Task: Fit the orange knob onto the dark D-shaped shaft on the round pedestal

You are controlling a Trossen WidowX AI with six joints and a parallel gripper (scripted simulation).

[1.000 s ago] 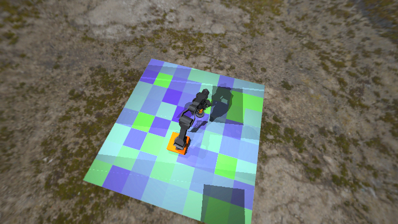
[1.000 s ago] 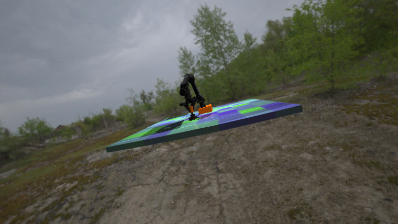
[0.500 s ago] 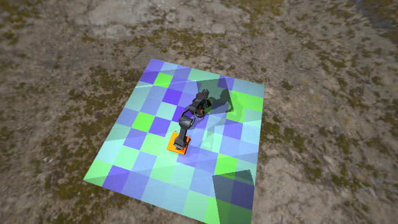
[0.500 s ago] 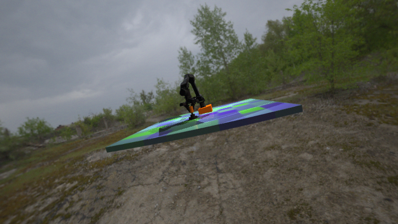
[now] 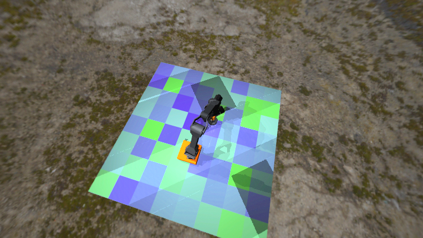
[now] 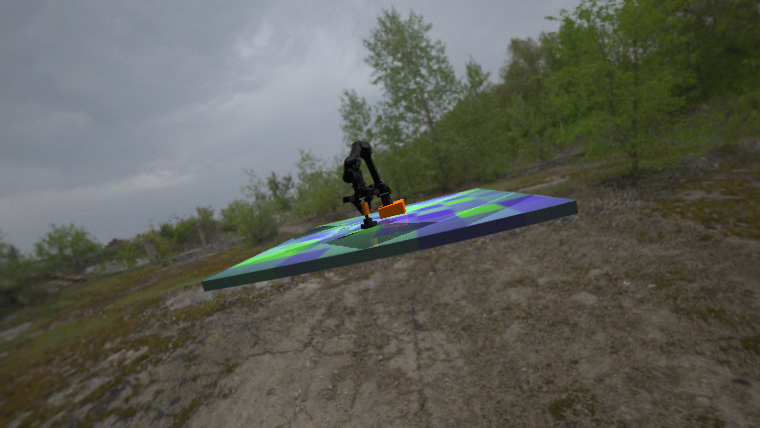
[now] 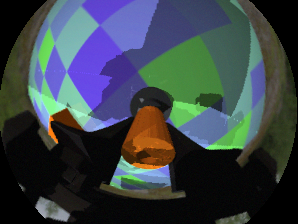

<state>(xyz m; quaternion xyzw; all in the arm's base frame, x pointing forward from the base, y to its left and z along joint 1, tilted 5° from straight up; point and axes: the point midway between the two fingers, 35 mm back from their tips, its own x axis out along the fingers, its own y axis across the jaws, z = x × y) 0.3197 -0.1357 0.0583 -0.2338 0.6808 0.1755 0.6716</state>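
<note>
Right now the orange knob is 20 mm above my gripper tip. The rest, counted from my gripper tip: round pedestal 40 mm below.
</note>
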